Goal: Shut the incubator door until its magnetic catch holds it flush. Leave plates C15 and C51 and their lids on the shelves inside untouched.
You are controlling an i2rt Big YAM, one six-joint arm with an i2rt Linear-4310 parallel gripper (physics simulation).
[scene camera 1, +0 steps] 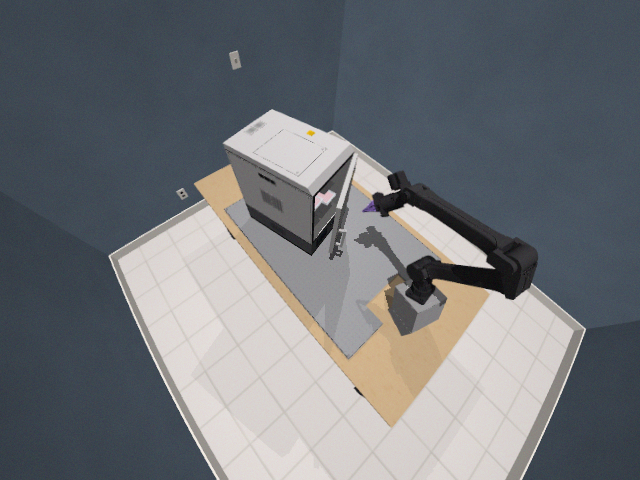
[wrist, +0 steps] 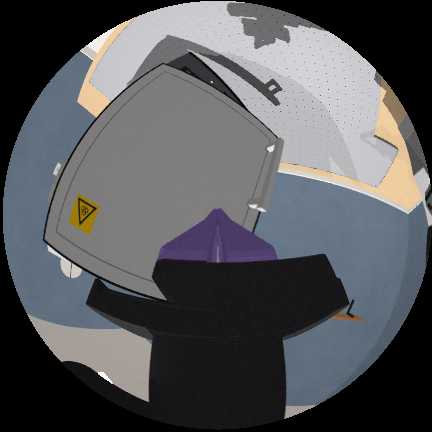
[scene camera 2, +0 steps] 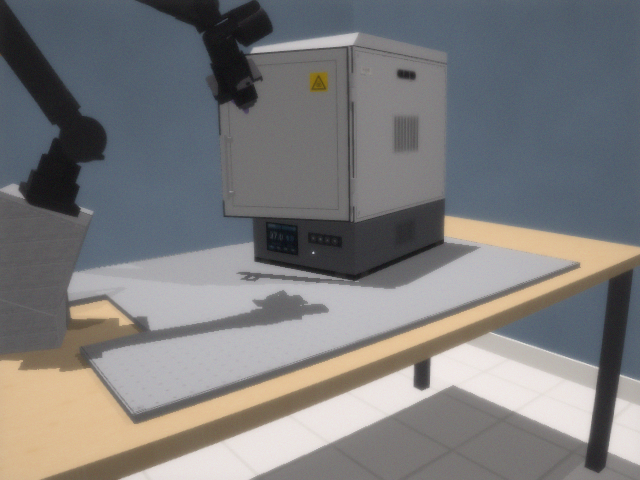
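Seen in the pictures: gripper, fingertip midpoint: (scene camera 1: 362,211) (wrist: 217,214) (scene camera 2: 246,111); arm's base at its link origin: (scene camera 1: 420,291) (scene camera 2: 47,202).
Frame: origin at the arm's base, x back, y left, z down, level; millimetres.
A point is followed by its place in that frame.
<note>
The white incubator (scene camera 1: 289,152) @[z -317, x -758, y 52 mm] (scene camera 2: 403,175) @[z 10, x -814, y -146 mm] stands on the grey mat. Its door (scene camera 1: 347,186) @[z -282, x -487, y -4 mm] (scene camera 2: 294,144) @[z -78, x -518, y -73 mm] (wrist: 165,160) @[z -100, x -512, y -61 mm] is ajar, swung partway out, with a gap at its handle side in scene camera 1. The bar handle (scene camera 2: 230,165) @[z -30, x -444, y 74 mm] (wrist: 272,175) @[z -44, x -410, y 50 mm] is on the free edge. Pinkish items (scene camera 1: 324,197) @[z -38, x -642, y -59 mm] show inside through the gap; which plates or lids they are cannot be told. My gripper (scene camera 1: 366,209) @[z -151, x -410, y -47 mm] (scene camera 2: 246,110) @[z -151, x -410, y -47 mm] (wrist: 217,214) @[z -151, x -410, y -47 mm] is shut and empty, its purple fingertips in front of the door's outer face, toward the upper handle side. They look apart from the door in scene camera 1.
The mat (scene camera 1: 310,284) @[z 233, x -427, y 259 mm] (scene camera 2: 206,372) @[z 232, x -101, y -355 mm] lies on a wooden table (scene camera 1: 434,356) @[z 245, x 279, y 97 mm] (scene camera 2: 516,289) @[z 241, x -810, y -473 mm]. The arm's grey base block (scene camera 1: 418,315) @[z -10, x 46, y 100 mm] (scene camera 2: 31,273) @[z 107, x 56, y -62 mm] stands at one end of the table. Blue walls rise behind the incubator and beyond the arm. A yellow warning label (scene camera 2: 318,82) @[z -211, x -545, y -127 mm] (wrist: 84,214) @[z -211, x -544, y -125 mm] is on the door.
</note>
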